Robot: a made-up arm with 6 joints.
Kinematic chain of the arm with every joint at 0, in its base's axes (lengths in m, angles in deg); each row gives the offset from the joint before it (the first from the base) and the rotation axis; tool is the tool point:
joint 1: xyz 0 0 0.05 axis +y
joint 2: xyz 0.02 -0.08 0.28 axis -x
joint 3: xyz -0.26 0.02 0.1 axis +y
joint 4: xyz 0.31 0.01 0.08 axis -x
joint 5: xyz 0.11 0 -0.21 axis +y
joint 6: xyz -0.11 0 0.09 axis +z
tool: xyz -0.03 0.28 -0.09
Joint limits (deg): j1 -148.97..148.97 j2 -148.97..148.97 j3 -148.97..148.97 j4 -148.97..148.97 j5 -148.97..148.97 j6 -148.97..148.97
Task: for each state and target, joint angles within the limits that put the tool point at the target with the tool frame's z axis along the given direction. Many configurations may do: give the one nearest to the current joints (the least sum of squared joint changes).
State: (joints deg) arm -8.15 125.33 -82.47 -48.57 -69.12 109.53
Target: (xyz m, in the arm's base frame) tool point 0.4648 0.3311 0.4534 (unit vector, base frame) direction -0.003 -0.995 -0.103
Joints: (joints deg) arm 8.29 83.27 -64.58 1.96 -116.11 115.82
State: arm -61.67 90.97 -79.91 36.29 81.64 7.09
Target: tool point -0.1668 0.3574 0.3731 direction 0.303 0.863 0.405
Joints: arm -8.50 52.45 -55.76 49.31 71.25 54.84
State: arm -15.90 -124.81 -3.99 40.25 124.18 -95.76
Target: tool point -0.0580 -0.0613 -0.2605 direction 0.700 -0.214 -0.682
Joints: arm -9.69 -145.51 -56.75 77.99 106.08 -114.26
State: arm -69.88 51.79 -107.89 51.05 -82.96 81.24
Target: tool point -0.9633 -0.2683 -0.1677 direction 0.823 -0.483 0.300
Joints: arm -103.71 23.56 -91.71 54.87 -96.65 82.32
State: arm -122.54 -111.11 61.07 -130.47 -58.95 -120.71
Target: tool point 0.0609 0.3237 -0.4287 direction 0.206 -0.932 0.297
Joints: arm -147.70 -85.00 101.85 -114.31 -61.04 -112.70
